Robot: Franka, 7 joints.
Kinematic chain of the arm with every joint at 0, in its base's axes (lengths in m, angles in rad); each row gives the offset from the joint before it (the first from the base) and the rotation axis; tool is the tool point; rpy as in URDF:
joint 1: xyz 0 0 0.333 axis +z
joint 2: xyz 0 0 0 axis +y
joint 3: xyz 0 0 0.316 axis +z
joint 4: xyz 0.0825 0 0 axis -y
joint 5: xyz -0.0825 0 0.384 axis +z
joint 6: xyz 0 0 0 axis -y
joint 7: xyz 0.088 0 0 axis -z
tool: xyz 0 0 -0.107 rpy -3.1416 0 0
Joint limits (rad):
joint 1: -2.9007..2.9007
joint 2: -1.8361..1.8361
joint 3: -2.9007..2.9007
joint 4: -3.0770..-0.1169
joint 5: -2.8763..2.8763
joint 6: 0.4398..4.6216
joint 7: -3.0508..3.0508
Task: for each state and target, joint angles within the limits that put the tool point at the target. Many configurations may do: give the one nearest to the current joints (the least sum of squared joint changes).
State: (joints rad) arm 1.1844 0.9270 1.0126 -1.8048 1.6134 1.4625 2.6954
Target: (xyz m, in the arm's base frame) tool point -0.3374 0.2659 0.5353
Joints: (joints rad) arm 0.9328 1.0192 1.6405 -2.2301 1.4166 1.0312 2.6954
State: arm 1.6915 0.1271 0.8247 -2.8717 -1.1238 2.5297 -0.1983
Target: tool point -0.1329 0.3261 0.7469
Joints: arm 1.5366 -0.8113 0.2684 -2.2505 -1.1230 2.4578 -0.1983
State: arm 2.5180 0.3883 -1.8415 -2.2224 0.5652 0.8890 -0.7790
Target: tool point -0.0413 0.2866 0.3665
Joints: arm 2.9007 0.1582 -1.4631 -2.4408 0.6054 0.4755 -0.7790
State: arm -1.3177 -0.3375 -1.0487 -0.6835 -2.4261 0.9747 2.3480
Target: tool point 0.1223 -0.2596 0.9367
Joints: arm -1.2097 0.5773 -1.1222 -0.1302 -2.5382 0.4398 2.3480
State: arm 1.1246 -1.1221 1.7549 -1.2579 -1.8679 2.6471 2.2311
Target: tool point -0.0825 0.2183 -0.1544
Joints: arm 0.6261 -1.8361 2.6084 -2.1940 -1.9310 2.8764 2.2311
